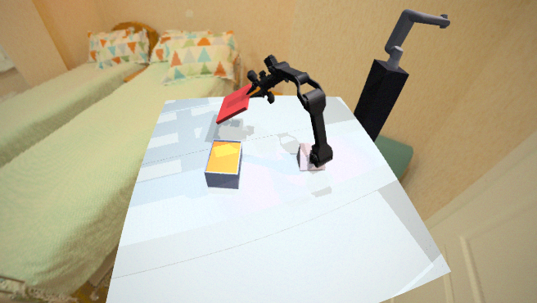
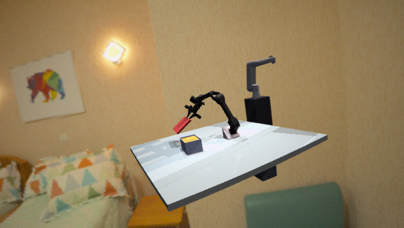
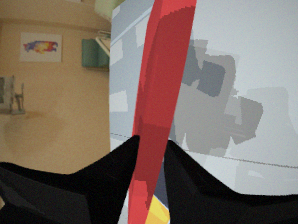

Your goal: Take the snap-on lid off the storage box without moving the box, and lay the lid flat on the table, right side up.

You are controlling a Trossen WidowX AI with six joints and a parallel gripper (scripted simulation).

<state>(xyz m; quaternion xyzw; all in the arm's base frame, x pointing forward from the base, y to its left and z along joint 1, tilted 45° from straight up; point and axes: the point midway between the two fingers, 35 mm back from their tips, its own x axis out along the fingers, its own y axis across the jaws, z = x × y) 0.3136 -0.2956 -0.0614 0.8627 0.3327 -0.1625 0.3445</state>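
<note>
The red lid is 70 mm ahead of my gripper tip and 40 mm below it. Also, from my gripper tip: storage box (300 mm to the left, 160 mm below, 90 mm ahead).
</note>
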